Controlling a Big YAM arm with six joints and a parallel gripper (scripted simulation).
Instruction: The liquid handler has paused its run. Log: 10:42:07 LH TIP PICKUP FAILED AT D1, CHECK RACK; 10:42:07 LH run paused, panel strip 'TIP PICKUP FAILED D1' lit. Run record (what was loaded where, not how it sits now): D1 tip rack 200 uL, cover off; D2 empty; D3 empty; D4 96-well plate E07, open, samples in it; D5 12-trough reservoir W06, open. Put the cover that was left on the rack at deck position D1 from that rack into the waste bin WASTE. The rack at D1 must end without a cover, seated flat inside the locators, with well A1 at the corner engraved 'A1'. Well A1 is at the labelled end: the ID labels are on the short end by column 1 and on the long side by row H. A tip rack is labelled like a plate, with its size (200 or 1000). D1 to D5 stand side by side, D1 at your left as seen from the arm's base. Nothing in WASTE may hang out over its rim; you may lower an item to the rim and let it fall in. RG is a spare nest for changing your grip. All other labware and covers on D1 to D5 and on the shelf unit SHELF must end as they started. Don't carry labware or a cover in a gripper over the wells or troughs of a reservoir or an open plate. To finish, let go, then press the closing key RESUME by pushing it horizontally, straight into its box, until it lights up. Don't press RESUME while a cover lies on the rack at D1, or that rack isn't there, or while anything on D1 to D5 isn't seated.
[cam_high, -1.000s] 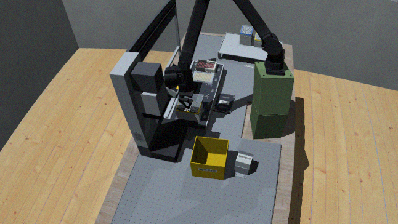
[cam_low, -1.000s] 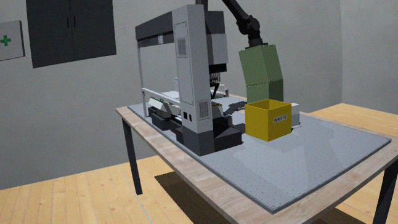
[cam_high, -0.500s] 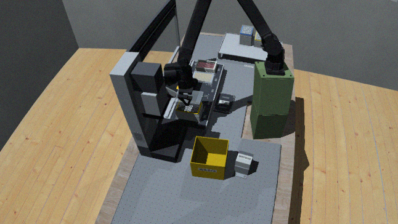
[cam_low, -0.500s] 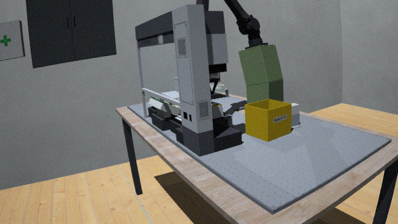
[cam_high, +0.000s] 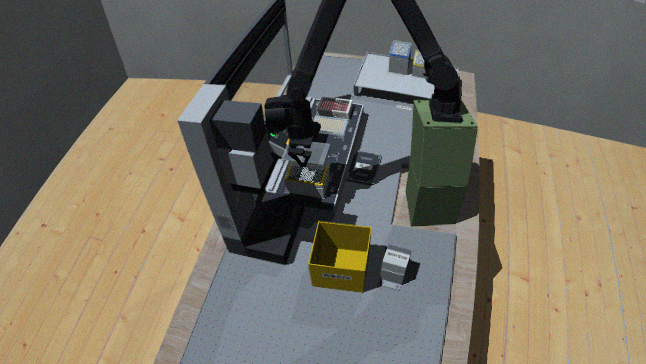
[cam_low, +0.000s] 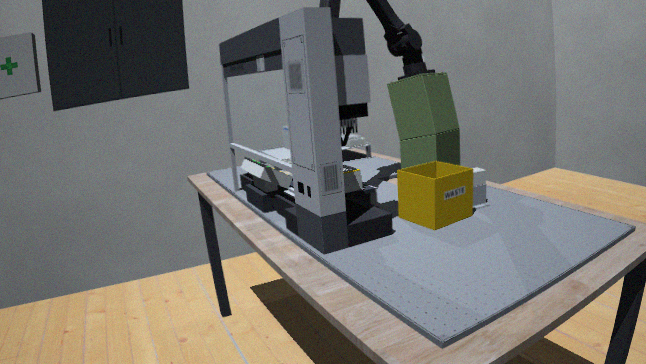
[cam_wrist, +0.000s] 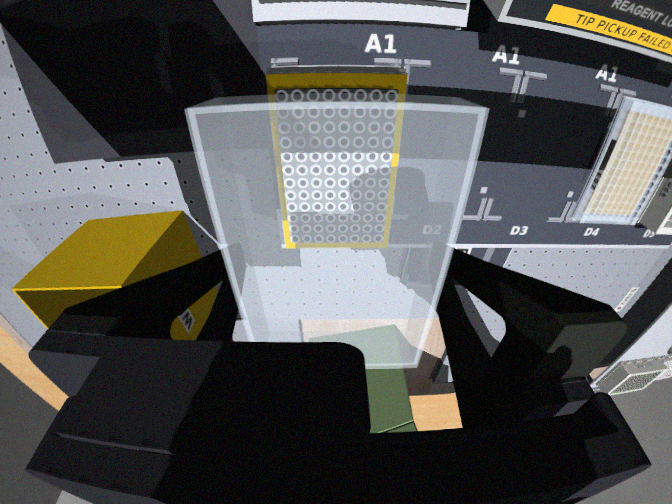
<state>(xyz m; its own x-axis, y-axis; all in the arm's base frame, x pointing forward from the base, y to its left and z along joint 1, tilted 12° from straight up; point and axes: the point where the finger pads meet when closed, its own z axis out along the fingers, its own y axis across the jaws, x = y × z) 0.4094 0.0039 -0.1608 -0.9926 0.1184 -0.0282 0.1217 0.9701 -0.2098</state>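
Now: hand 100 mm above the yellow tip rack and 20 mm short of it. The rest, counted from my hand: clear cover 10 mm above; then yellow waste bin 270 mm to the left, 160 mm below, 130 mm behind; then head 200 mm to the left, 180 mm above, 110 mm ahead.
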